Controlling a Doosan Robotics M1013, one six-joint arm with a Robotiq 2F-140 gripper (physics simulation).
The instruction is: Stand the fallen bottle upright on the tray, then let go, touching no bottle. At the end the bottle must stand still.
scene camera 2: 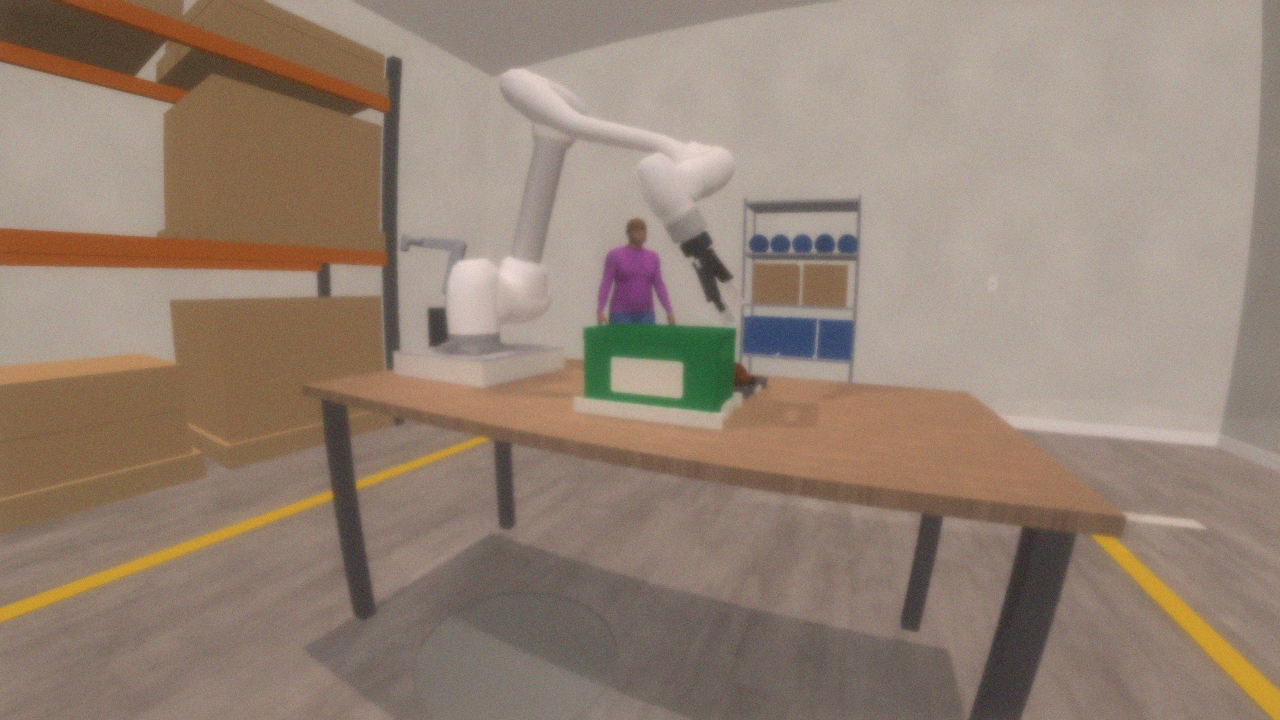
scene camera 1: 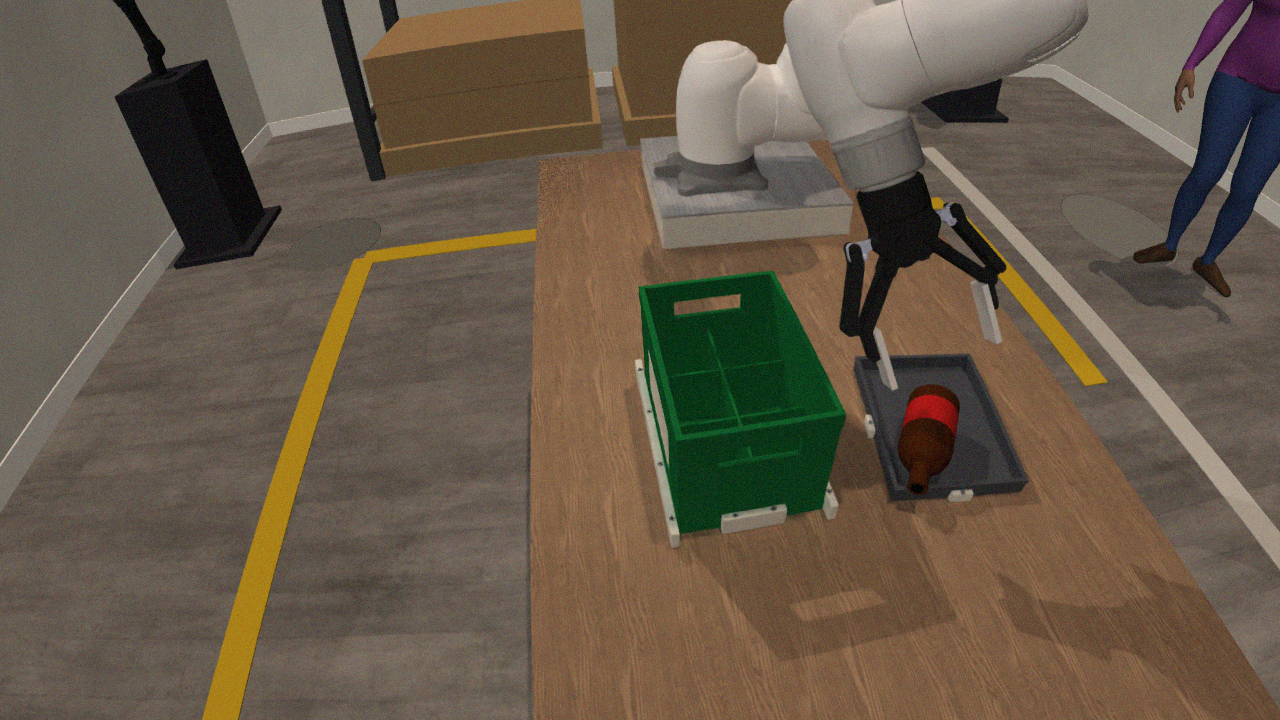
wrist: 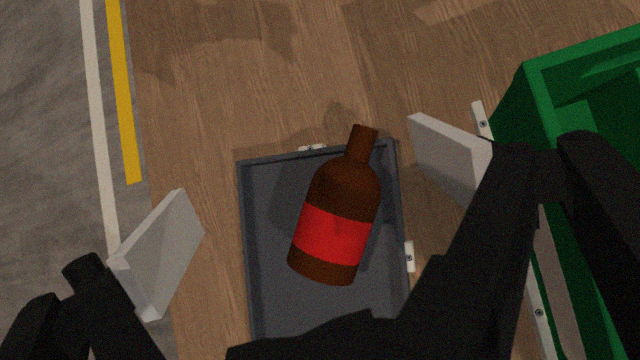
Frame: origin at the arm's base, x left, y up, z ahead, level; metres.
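Where they show: gripper, fingertip midpoint: [scene camera 2: 735, 313] [scene camera 1: 942, 362] [wrist: 301, 176]; arm's base, origin of the base link: [scene camera 2: 474, 351] [scene camera 1: 716, 173].
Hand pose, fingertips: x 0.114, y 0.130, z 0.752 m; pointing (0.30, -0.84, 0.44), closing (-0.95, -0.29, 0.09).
Each offset is from my fingertips to the centre of the thing. Level surfaces: height alone.
The brown bottle with a red label @(dz -0.012, dx +0.027, dy -0.160 m) [scene camera 1: 929, 433] [scene camera 2: 742, 375] [wrist: 334, 232] lies on its side on the dark grey tray [scene camera 1: 982, 458] [wrist: 270, 295]. In the wrist view its neck points to the top and reaches over the tray's rim near a corner. In scene camera 2 most of the bottle is hidden behind the crate. My gripper [scene camera 1: 938, 362] [scene camera 2: 733, 302] [wrist: 301, 176] is open and empty. It is tilted and hangs above the tray's far part, on the side of the bottle's base. Its two light pads are apart from the bottle.
A green crate @(dz -0.100, dx -0.225, dy -0.114 m) [scene camera 1: 751, 479] [scene camera 2: 657, 342] [wrist: 520, 111] with compartments stands beside the tray on the wooden table @(dy -0.202 m) [scene camera 1: 608, 608] [scene camera 2: 877, 447]. White brackets [scene camera 1: 753, 518] [wrist: 409, 256] sit at the crate and tray edges. A person [scene camera 1: 1228, 143] [scene camera 2: 632, 277] stands beyond the table.
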